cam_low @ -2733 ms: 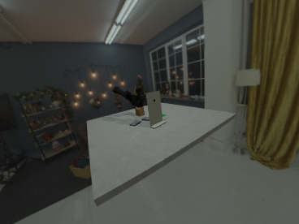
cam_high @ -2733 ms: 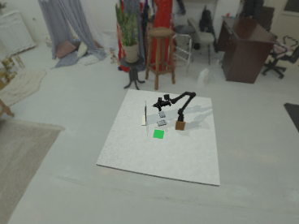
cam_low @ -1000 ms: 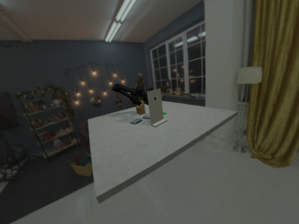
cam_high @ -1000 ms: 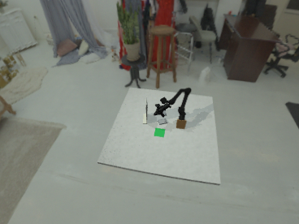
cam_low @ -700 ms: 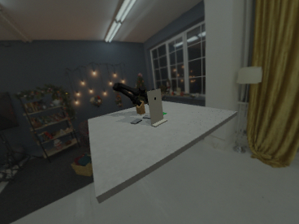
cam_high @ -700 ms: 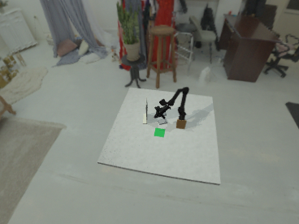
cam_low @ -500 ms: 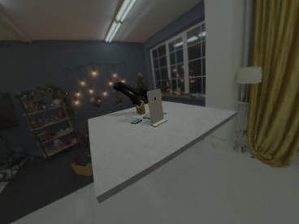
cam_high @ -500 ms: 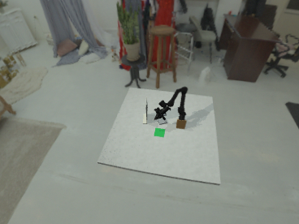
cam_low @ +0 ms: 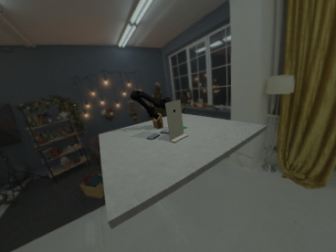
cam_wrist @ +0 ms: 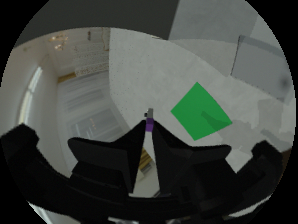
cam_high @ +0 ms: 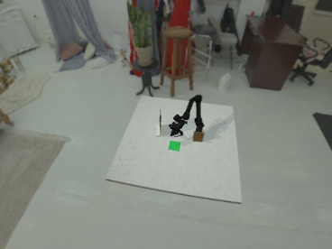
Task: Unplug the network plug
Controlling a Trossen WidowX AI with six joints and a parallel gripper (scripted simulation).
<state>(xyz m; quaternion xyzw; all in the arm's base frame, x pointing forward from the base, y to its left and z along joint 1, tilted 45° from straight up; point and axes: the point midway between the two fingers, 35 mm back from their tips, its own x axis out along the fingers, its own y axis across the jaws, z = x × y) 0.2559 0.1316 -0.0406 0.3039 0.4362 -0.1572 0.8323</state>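
Now: the green marked square 140 mm below my gripper tip, 50 mm behind it and 20 mm to the left of it. The rest, counted from my gripper tip: plug 10 mm ahead; panel 170 mm ahead, 140 mm to the right, 10 mm above.
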